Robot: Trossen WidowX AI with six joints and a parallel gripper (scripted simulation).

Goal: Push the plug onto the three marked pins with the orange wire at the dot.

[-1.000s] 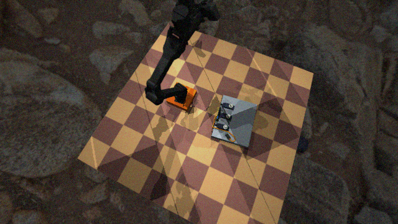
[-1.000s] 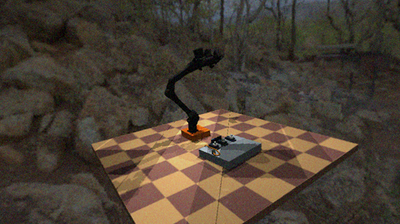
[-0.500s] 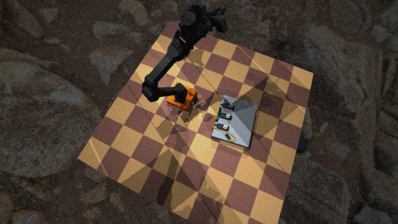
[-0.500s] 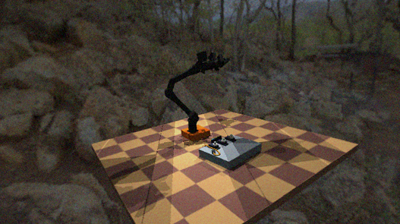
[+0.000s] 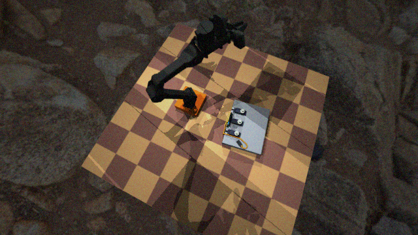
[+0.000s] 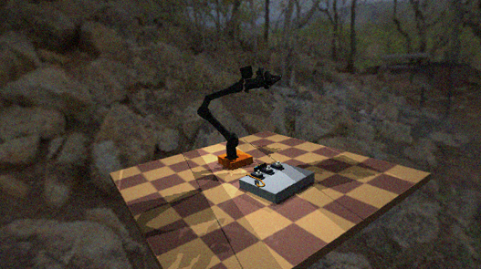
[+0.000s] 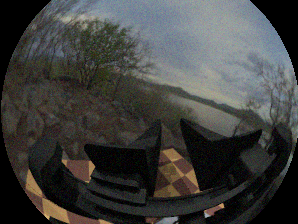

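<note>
Now: the dark servo 12 cm ahead of my gripper tip, 27 cm to the right of it and 46 cm below it. Round my gripper tip: grey printed holder 23 cm ahead, 26 cm to the right, 49 cm below.
</note>
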